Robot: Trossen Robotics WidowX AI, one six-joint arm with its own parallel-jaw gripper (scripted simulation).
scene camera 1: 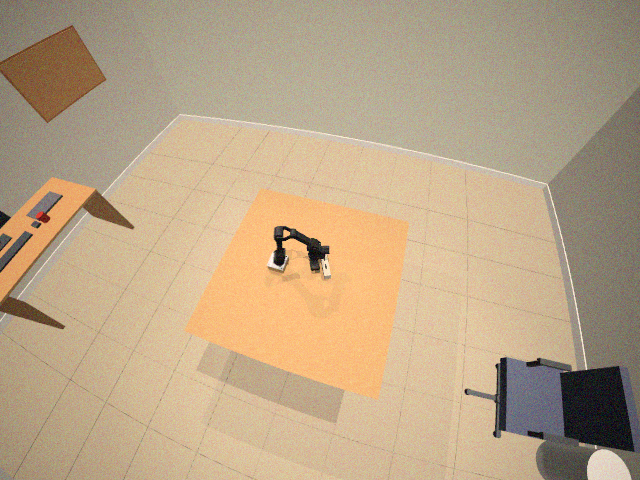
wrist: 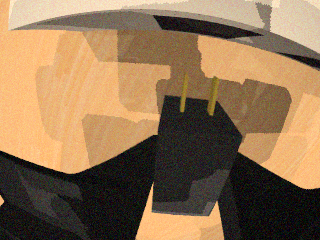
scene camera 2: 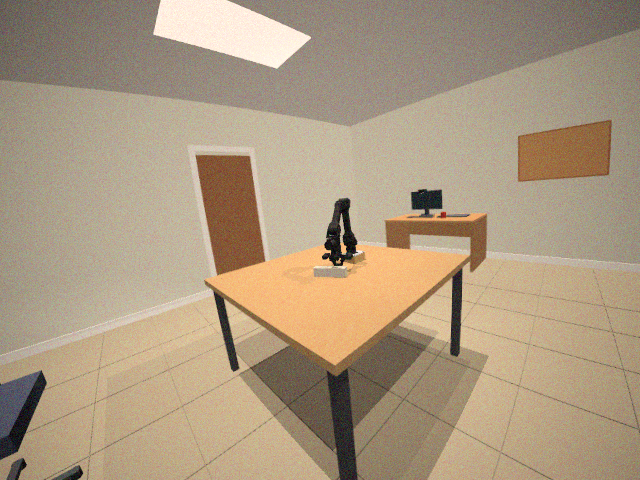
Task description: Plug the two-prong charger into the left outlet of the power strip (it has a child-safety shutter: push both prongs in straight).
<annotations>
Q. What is my gripper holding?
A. A black two-prong charger.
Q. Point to a black two-prong charger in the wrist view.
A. At 196, 144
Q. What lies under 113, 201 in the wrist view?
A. My gripper.
</annotations>
